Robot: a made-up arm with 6 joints.
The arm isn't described. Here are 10 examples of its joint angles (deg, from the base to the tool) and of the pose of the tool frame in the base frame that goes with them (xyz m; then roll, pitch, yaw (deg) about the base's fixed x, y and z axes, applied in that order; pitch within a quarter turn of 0, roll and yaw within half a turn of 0).
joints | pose
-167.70 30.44 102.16 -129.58 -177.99 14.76 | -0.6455 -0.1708 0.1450 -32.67 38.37 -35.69
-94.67 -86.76 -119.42 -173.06 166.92 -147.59 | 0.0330 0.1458 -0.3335 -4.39 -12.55 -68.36
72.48 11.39 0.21 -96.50 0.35 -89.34 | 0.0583 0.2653 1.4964 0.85 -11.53 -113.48
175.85 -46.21 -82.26 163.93 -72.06 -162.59 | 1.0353 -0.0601 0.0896 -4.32 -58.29 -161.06
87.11 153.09 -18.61 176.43 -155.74 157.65 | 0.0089 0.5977 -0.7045 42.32 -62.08 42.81
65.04 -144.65 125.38 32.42 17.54 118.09 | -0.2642 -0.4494 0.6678 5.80 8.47 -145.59
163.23 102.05 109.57 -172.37 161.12 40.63 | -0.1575 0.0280 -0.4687 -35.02 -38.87 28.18
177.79 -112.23 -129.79 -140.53 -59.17 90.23 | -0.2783 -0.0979 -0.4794 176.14 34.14 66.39
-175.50 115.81 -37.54 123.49 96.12 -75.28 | -1.0927 -0.2383 0.2073 -4.85 58.84 -76.57
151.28 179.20 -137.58 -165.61 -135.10 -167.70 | -0.4754 0.2012 0.1368 169.82 2.01 -30.69
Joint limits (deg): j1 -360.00..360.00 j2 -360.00..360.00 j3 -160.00..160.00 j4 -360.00..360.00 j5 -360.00..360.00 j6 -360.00..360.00
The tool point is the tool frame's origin. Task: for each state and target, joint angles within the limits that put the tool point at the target. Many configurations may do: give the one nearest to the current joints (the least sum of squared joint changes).
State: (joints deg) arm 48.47 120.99 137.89 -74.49 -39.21 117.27
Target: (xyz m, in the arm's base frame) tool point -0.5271 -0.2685 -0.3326
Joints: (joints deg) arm 37.91 140.72 120.70 -73.44 -36.39 117.27
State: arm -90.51 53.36 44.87 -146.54 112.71 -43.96
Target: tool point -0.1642 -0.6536 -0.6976
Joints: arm -98.79 111.02 58.75 -144.81 95.11 -43.96
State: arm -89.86 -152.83 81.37 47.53 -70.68 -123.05
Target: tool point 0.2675 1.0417 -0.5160
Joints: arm -106.74 -142.83 35.70 41.54 -43.06 -123.05
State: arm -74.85 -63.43 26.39 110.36 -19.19 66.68
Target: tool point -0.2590 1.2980 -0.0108
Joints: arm -80.47 -102.56 5.76 108.79 -27.06 66.68
